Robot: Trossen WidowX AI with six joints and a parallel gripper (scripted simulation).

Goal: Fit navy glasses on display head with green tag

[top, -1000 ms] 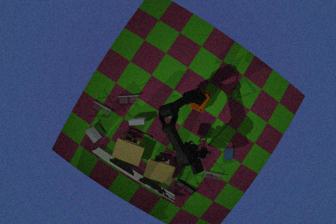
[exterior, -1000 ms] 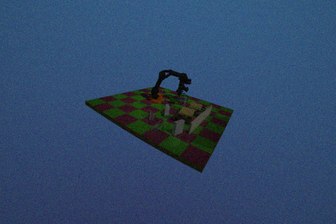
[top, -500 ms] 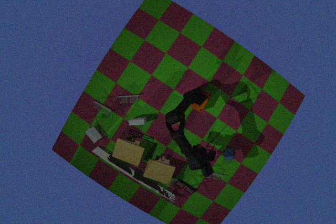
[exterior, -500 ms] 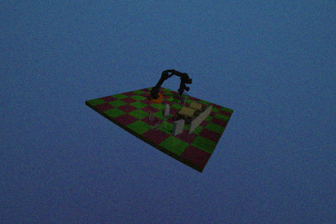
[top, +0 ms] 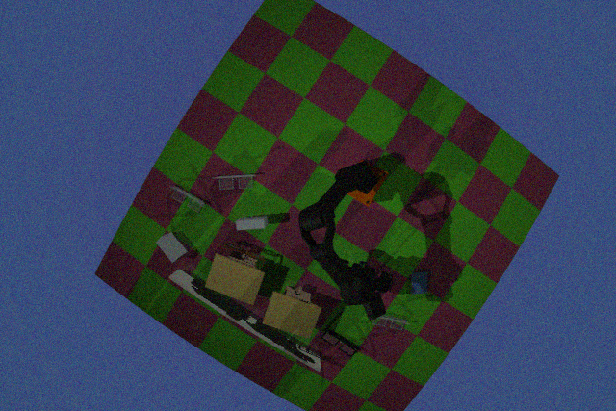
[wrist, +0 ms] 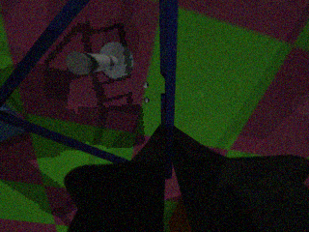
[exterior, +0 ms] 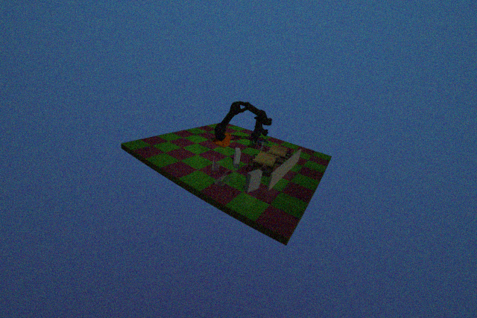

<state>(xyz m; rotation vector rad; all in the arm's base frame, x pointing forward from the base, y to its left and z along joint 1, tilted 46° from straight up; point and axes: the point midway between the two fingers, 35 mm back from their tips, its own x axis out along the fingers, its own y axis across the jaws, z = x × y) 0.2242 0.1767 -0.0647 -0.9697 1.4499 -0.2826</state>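
The grey peg lies 30 mm ahead of my gripper tip, 70 mm to the left of it and 40 mm below it. The rest, counted from my gripper tip: long low wall 390 mm ahead, 160 mm to the right, 10 mm below; blue square 100 mm behind, 220 mm to the left, 60 mm below.
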